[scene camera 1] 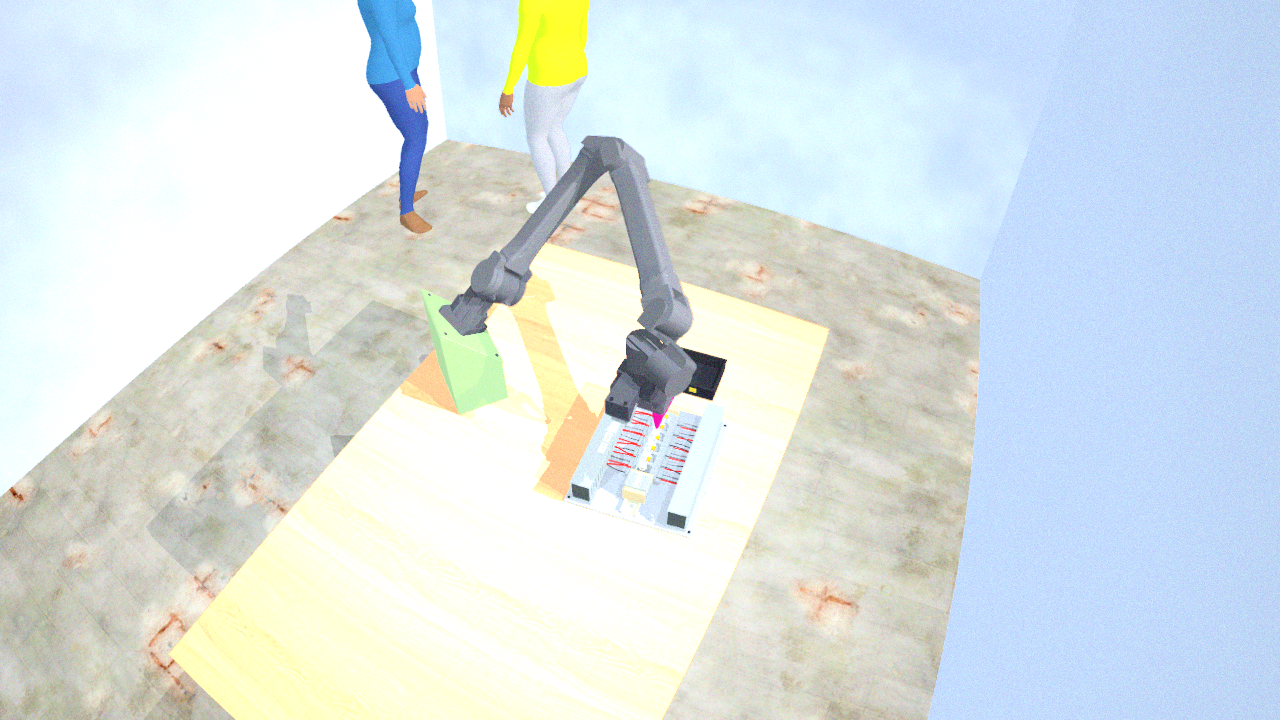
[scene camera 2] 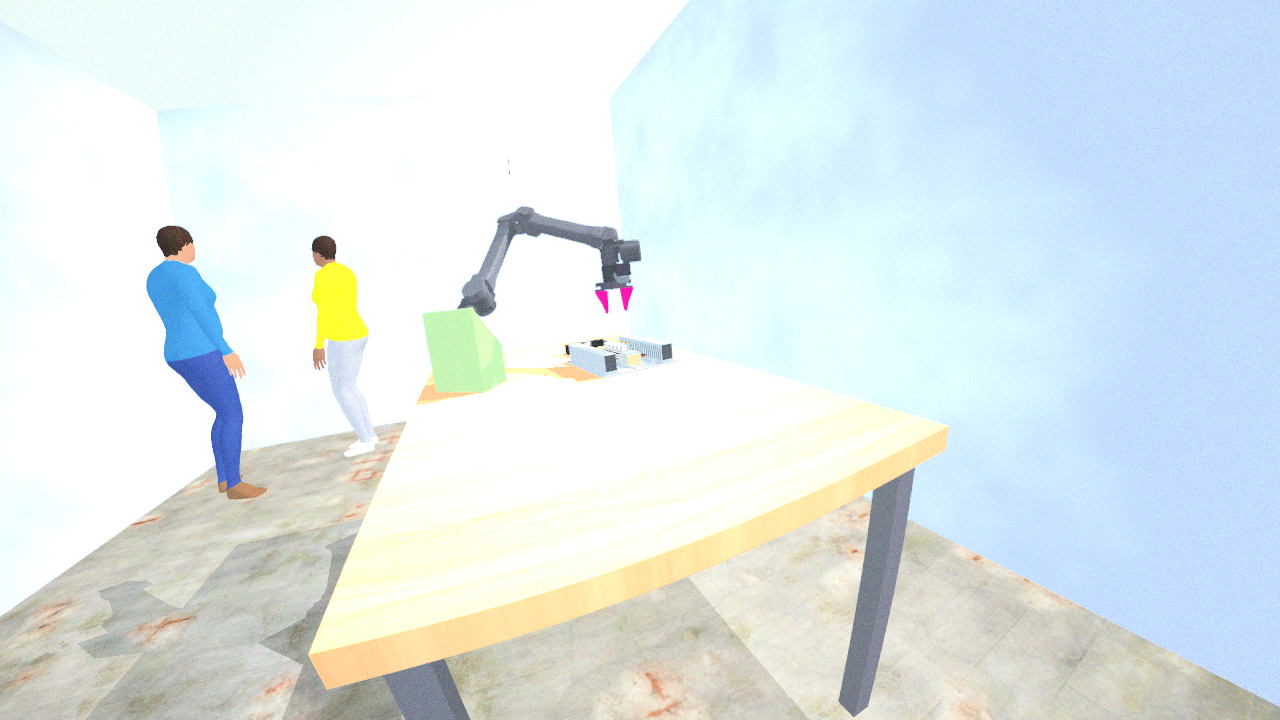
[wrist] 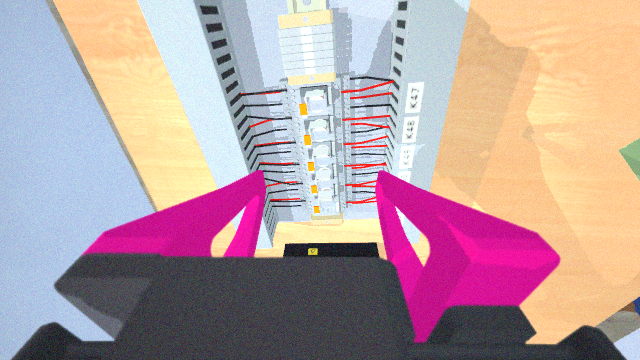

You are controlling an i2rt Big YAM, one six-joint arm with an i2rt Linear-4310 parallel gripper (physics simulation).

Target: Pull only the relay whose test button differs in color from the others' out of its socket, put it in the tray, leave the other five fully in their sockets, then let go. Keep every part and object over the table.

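Places are measured from the arm's base along level axes (x ahead, y up, z right), in centimetres.
Pixels of known places: gripper, fingertip midpoint: (scene camera 1: 642, 421) (scene camera 2: 616, 312) (wrist: 320, 180); arm's base at its link origin: (scene camera 1: 461, 321) (scene camera 2: 459, 330).
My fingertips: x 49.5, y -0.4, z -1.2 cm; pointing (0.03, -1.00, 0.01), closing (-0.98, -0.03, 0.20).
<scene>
For each thing: its top centre in the pictures, then the offset to it from my fingertips. "*": a spot on its surface instead.
- black tray at a spot on its surface: (wrist: 350, 250) * dx -9.6, dy -15.6, dz -24.0 cm
- terminal block at its top centre: (wrist: 308, 51) (scene camera 1: 637, 480) (scene camera 2: 630, 351) dx +2.4, dy -12.6, dz +4.3 cm
In the wrist view, a row of clear relays (wrist: 317, 101) (wrist: 320, 130) with orange test buttons sits in sockets on the panel's middle rail, between red and black wires. No relay with a differently colored button shows in the current views. The black tray (scene camera 1: 705, 393) (wrist: 350, 250) stands beyond the panel's far end; the arm covers part of it in scene camera 1, and its inside is mostly hidden in the wrist view. My gripper (scene camera 2: 616, 309) (wrist: 320, 180) is open with magenta fingers pointing down, empty, high above the panel.
Grey slotted wire ducts (scene camera 1: 700, 465) (wrist: 185, 90) flank the relay row. A terminal block (scene camera 1: 637, 484) (wrist: 306, 47) stands at the row's near end. A green wedge (scene camera 1: 474, 371) (scene camera 2: 452, 351) stands by the arm's base. Two people (scene camera 2: 192, 308) (scene camera 2: 336, 304) stand beyond the table.
</scene>
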